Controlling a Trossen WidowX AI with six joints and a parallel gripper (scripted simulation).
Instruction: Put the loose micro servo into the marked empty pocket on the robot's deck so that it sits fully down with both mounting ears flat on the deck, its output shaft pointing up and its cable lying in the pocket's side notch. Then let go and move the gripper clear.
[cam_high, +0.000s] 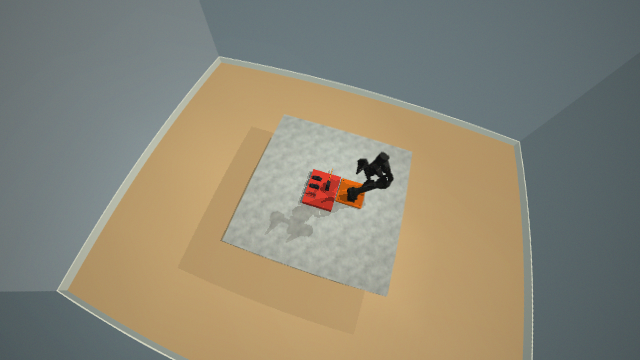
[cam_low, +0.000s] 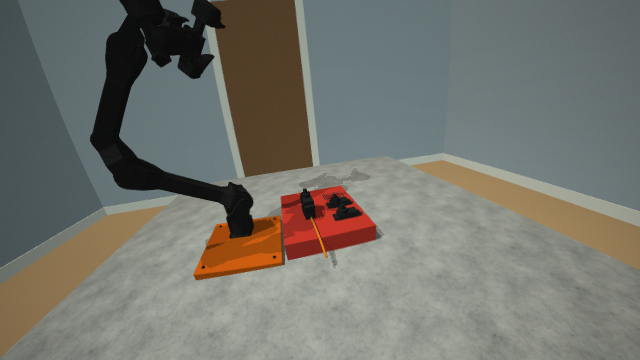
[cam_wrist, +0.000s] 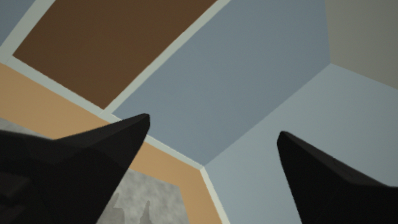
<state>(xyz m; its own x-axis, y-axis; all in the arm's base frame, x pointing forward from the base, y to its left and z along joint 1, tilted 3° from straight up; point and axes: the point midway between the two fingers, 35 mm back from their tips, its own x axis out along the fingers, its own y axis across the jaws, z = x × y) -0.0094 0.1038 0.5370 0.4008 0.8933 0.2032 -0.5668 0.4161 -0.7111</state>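
Now: the deck 550 mm below my gripper tip, 180 mm ahead of it and 100 mm to the right of it.
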